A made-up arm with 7 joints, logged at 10 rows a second.
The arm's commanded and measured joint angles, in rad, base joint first. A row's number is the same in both.
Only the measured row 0 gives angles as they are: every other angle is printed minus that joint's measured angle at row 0.
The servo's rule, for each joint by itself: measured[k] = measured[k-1] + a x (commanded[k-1-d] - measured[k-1]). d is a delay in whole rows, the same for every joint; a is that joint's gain. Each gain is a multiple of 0.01, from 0.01 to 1. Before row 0 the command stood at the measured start. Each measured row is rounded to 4 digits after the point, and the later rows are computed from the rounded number. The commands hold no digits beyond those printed.
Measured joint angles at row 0:
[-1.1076, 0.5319, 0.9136, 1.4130, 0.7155, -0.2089, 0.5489]
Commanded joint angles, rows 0 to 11:
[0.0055, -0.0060, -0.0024, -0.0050, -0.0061, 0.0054, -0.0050]
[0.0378, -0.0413, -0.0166, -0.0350, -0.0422, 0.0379, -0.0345]
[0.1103, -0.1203, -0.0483, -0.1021, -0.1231, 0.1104, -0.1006]
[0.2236, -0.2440, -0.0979, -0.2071, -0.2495, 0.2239, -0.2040]
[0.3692, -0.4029, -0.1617, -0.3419, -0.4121, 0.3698, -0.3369]
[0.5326, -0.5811, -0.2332, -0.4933, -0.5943, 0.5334, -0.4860]
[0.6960, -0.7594, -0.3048, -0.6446, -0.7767, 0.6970, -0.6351]
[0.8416, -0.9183, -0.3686, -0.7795, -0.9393, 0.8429, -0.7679]
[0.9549, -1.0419, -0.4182, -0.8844, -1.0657, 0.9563, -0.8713]
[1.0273, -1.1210, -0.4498, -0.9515, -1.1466, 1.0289, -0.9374]
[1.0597, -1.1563, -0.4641, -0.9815, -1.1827, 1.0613, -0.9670]
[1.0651, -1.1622, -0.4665, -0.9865, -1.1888, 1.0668, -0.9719]
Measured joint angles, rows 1 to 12:
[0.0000, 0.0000, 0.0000, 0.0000, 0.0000, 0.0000, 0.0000]
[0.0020, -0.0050, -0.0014, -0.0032, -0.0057, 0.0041, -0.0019]
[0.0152, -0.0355, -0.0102, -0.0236, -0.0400, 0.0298, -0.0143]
[0.0504, -0.1067, -0.0323, -0.0738, -0.1181, 0.0911, -0.0471]
[0.1145, -0.2220, -0.0703, -0.1591, -0.2416, 0.1920, -0.1067]
[0.2087, -0.3740, -0.1233, -0.2761, -0.4019, 0.3271, -0.1942]
[0.3285, -0.5480, -0.1870, -0.4151, -0.5828, 0.4839, -0.3051]
[0.4645, -0.7256, -0.2553, -0.5620, -0.7651, 0.6459, -0.4305]
[0.6040, -0.8875, -0.3210, -0.7012, -0.9288, 0.7956, -0.5587]
[0.7338, -1.0172, -0.3774, -0.8184, -1.0575, 0.9177, -0.6775]
[0.8424, -1.1044, -0.4194, -0.9036, -1.1413, 1.0022, -0.7763]
[0.9228, -1.1480, -0.4453, -0.9535, -1.1802, 1.0471, -0.8488]
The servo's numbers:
d 1
a 0.37 0.84 0.58 0.64 0.94 0.76 0.38

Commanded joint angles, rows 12 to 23:
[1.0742, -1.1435, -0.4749, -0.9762, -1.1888, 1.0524, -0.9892]
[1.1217, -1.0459, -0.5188, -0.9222, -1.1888, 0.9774, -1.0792]
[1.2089, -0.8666, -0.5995, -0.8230, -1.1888, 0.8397, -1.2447]
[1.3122, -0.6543, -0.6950, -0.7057, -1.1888, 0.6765, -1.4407]
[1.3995, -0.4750, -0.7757, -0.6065, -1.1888, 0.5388, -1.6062]
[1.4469, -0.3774, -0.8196, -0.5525, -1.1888, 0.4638, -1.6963]
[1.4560, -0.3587, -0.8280, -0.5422, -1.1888, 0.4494, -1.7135]
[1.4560, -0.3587, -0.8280, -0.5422, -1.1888, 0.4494, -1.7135]
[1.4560, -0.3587, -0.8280, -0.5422, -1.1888, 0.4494, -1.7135]
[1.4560, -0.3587, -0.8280, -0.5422, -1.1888, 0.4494, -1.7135]
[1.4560, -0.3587, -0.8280, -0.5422, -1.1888, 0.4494, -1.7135]
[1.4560, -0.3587, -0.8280, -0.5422, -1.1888, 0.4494, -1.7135]
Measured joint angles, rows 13 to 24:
[0.9755, -1.1599, -0.4576, -0.9746, -1.1883, 1.0621, -0.8956]
[1.0120, -1.1461, -0.4676, -0.9756, -1.1888, 1.0547, -0.9312]
[1.0526, -1.0619, -0.4973, -0.9414, -1.1888, 0.9960, -0.9874]
[1.1104, -0.8978, -0.5566, -0.8656, -1.1888, 0.8772, -1.0852]
[1.1851, -0.6933, -0.6369, -0.7633, -1.1888, 0.7247, -1.2203]
[1.2644, -0.5099, -0.7174, -0.6629, -1.1888, 0.5834, -1.3669]
[1.3319, -0.3986, -0.7767, -0.5922, -1.1888, 0.4925, -1.4921]
[1.3778, -0.3651, -0.8065, -0.5602, -1.1888, 0.4597, -1.5762]
[1.4067, -0.3597, -0.8190, -0.5487, -1.1888, 0.4519, -1.6284]
[1.4249, -0.3589, -0.8242, -0.5445, -1.1888, 0.4500, -1.6607]
[1.4364, -0.3587, -0.8264, -0.5430, -1.1888, 0.4495, -1.6808]
[1.4437, -0.3587, -0.8273, -0.5425, -1.1888, 0.4494, -1.6932]

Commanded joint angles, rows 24 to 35:
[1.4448, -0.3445, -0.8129, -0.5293, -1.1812, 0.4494, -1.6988]
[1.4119, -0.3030, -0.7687, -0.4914, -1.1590, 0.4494, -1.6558]
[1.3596, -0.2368, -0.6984, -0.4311, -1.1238, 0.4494, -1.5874]
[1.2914, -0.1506, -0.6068, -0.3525, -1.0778, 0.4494, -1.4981]
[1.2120, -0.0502, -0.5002, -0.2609, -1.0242, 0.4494, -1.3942]
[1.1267, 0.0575, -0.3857, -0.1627, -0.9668, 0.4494, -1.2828]
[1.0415, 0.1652, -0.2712, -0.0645, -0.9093, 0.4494, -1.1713]
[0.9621, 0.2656, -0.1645, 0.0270, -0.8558, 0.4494, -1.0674]
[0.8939, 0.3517, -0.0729, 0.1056, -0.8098, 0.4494, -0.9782]
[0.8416, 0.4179, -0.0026, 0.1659, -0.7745, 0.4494, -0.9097]
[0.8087, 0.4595, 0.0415, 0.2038, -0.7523, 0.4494, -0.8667]
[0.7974, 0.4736, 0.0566, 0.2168, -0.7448, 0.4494, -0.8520]
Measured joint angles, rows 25 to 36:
[1.4483, -0.3587, -0.8277, -0.5423, -1.1888, 0.4494, -1.7009]
[1.4470, -0.3468, -0.8191, -0.5340, -1.1817, 0.4494, -1.7001]
[1.4340, -0.3100, -0.7899, -0.5067, -1.1604, 0.4494, -1.6833]
[1.4065, -0.2485, -0.7368, -0.4583, -1.1260, 0.4494, -1.6469]
[1.3639, -0.1663, -0.6614, -0.3906, -1.0807, 0.4494, -1.5904]
[1.3077, -0.0688, -0.5679, -0.3076, -1.0276, 0.4494, -1.5158]
[1.2407, 0.0373, -0.4622, -0.2149, -0.9704, 0.4494, -1.4273]
[1.1670, 0.1447, -0.3514, -0.1186, -0.9130, 0.4494, -1.3300]
[1.0912, 0.2463, -0.2430, -0.0254, -0.8592, 0.4494, -1.2302]
[1.0182, 0.3348, -0.1443, 0.0584, -0.8128, 0.4494, -1.1344]
[0.9529, 0.4046, -0.0621, 0.1272, -0.7768, 0.4494, -1.0490]
[0.8995, 0.4507, -0.0020, 0.1762, -0.7538, 0.4494, -0.9797]

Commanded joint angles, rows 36 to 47:
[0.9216, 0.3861, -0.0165, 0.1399, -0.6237, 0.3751, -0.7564]
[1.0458, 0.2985, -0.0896, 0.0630, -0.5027, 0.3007, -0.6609]
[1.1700, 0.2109, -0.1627, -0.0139, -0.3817, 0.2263, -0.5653]
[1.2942, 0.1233, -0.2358, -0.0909, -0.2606, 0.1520, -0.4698]
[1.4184, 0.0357, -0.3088, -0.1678, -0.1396, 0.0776, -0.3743]
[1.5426, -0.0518, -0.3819, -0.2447, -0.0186, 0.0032, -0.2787]
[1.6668, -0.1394, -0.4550, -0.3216, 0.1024, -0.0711, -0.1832]
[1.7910, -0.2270, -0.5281, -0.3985, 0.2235, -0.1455, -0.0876]
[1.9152, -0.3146, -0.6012, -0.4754, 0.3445, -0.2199, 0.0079]
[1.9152, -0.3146, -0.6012, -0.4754, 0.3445, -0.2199, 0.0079]
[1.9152, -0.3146, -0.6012, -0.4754, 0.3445, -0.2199, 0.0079]
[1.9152, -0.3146, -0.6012, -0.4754, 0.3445, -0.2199, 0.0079]
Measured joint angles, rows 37 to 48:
[0.8617, 0.4699, 0.0320, 0.2022, -0.7453, 0.4494, -0.9312]
[0.8839, 0.3995, 0.0039, 0.1623, -0.6310, 0.3929, -0.8648]
[0.9438, 0.3147, -0.0503, 0.0987, -0.5104, 0.3228, -0.7873]
[1.0275, 0.2275, -0.1155, 0.0266, -0.3894, 0.2495, -0.7029]
[1.1262, 0.1400, -0.1853, -0.0486, -0.2683, 0.1754, -0.6143]
[1.2343, 0.0524, -0.2569, -0.1249, -0.1473, 0.1011, -0.5231]
[1.3484, -0.0351, -0.3294, -0.2016, -0.0263, 0.0267, -0.4302]
[1.4662, -0.1227, -0.4022, -0.2784, 0.0947, -0.0476, -0.3363]
[1.5864, -0.2103, -0.4752, -0.3553, 0.2158, -0.1220, -0.2418]
[1.7081, -0.2979, -0.5483, -0.4322, 0.3368, -0.1964, -0.1469]
[1.7847, -0.3119, -0.5790, -0.4598, 0.3440, -0.2143, -0.0881]
[1.8330, -0.3142, -0.5919, -0.4698, 0.3445, -0.2186, -0.0516]

